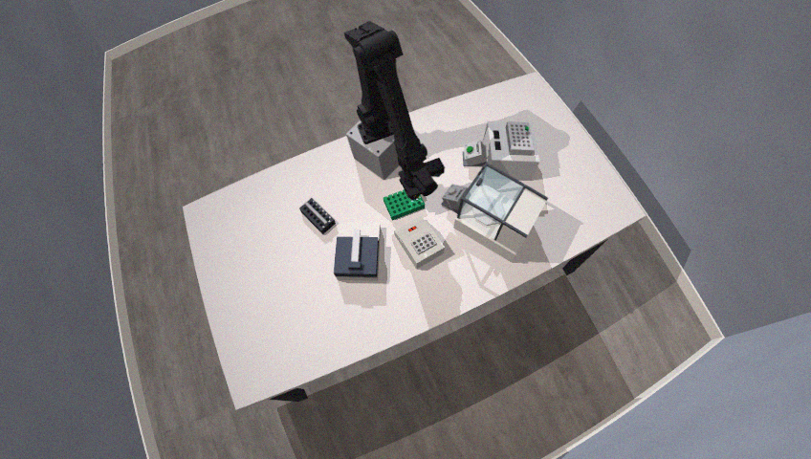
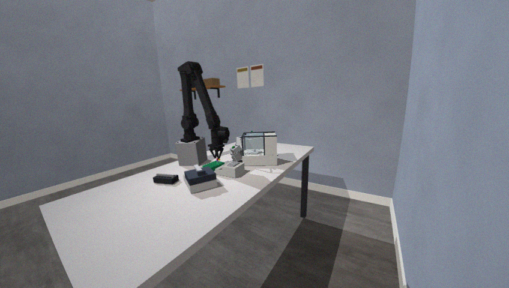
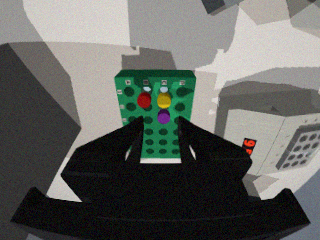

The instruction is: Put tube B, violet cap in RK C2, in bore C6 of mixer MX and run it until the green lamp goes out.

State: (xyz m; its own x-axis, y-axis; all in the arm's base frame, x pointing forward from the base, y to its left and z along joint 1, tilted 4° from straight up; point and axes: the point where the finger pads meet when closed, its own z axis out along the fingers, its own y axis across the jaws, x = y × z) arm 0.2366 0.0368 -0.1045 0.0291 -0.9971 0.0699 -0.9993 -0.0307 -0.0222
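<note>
My hand is 4 cm above the violet-capped tube B. The rest, counted from my hand: green tube rack RK 5 cm below, 3 cm to the right, 1 cm behind; then red-capped tube 4 cm below, 2 cm to the left, 2 cm behind; then yellow-capped tube 4 cm below, 2 cm to the left.
</note>
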